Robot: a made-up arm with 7 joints.
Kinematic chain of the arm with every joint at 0, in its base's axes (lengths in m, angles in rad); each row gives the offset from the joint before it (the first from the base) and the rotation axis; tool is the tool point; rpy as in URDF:
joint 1: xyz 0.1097 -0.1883 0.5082 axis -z
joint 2: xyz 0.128 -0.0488 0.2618 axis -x
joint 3: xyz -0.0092 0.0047 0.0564 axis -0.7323 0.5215 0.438
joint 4: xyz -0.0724 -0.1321 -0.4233 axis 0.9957 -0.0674 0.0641
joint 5: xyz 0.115 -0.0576 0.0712 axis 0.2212 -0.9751 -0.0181
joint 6: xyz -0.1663 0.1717 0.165 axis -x
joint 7: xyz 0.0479 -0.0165 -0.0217 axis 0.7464 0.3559 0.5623
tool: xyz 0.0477 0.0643 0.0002 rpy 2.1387 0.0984 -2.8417
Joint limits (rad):
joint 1: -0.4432..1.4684
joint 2: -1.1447..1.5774
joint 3: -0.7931..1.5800
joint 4: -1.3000..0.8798
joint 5: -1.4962..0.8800
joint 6: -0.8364..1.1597
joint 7: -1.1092..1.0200
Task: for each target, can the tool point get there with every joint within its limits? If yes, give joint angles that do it. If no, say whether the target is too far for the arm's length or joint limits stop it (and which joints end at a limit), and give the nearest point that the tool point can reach.
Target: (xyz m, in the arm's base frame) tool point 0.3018 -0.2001 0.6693
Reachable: yes | joints -0.1855 0.0122 -0.0492 0.2954 -0.7271 -0.1821 0.3004
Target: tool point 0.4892 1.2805 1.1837
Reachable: no: too far | nearest point 0.4314 0.3720 0.8273 | short by 0.978 m
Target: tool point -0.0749 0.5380 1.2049
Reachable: no: joint limits stop it (at a limit: joint 1, joint 2, joint 4, joint 5, joint 7) | nearest point 0.1380 0.2754 0.9521 | short by 0.422 m
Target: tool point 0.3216 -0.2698 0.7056
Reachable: yes | joints 0.3410 -0.5147 -0.2971 0.3724 -0.9240 -0.0851 0.6910
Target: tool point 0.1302 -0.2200 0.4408
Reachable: yes | joints 0.0157 -0.1893 0.4237 -0.8717 0.1123 0.7030 -0.4703
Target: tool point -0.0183 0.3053 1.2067
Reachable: no: joint limits stop it (at a limit: joint 1, joint 2, joint 3, joint 4, joint 7) | nearest point 0.1453 0.2479 0.9726 | short by 0.291 m
